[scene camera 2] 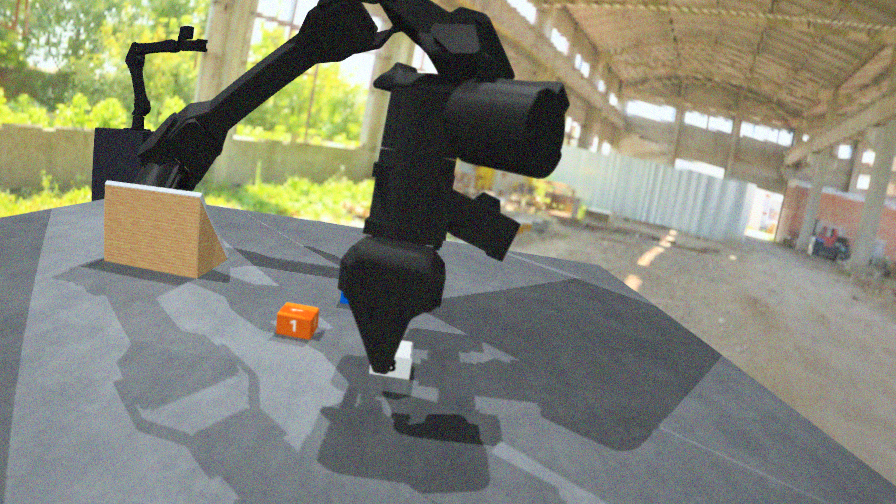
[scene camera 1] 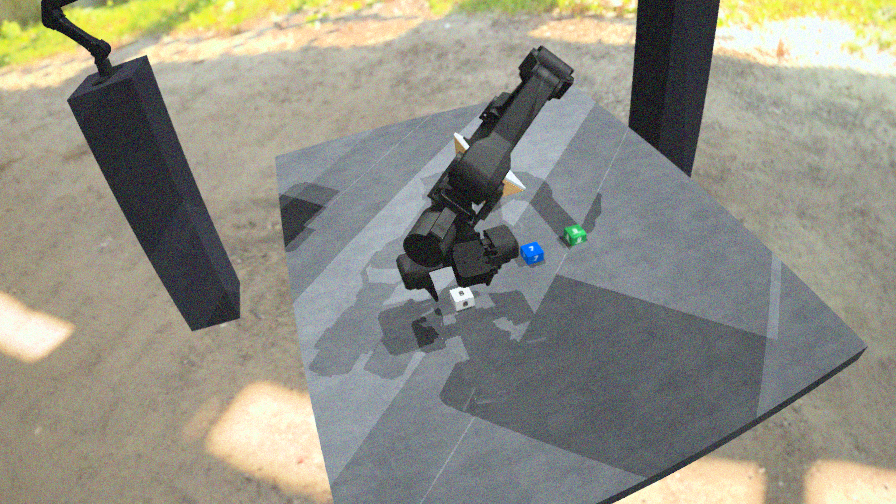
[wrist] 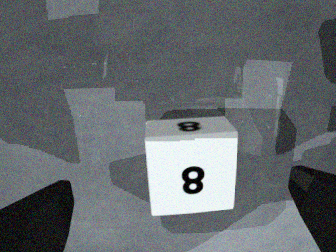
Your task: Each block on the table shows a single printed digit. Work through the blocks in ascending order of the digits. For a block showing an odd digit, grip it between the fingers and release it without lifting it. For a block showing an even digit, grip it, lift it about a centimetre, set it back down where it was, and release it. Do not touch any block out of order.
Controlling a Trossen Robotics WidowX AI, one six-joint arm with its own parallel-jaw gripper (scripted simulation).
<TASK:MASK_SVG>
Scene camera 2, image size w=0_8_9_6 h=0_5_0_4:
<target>my gripper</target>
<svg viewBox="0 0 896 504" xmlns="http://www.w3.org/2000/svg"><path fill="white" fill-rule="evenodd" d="M380 148L379 160L374 162L372 177L376 177L372 191L369 216L364 220L362 231L363 234L368 235L351 246L341 258L338 289L343 291L344 297L348 299L373 372L387 374L408 328L409 321L423 312L430 313L435 308L441 306L446 272L445 263L436 250L439 251L443 241L446 241L447 232L484 250L487 256L502 262L521 223L501 213L500 200L485 192L473 199L457 190L453 190L456 161Z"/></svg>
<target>white block marked 8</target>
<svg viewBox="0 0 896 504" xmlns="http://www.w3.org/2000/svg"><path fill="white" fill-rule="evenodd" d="M413 342L401 341L395 354L395 359L387 374L373 372L371 365L369 374L409 379L413 356Z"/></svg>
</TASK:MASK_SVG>
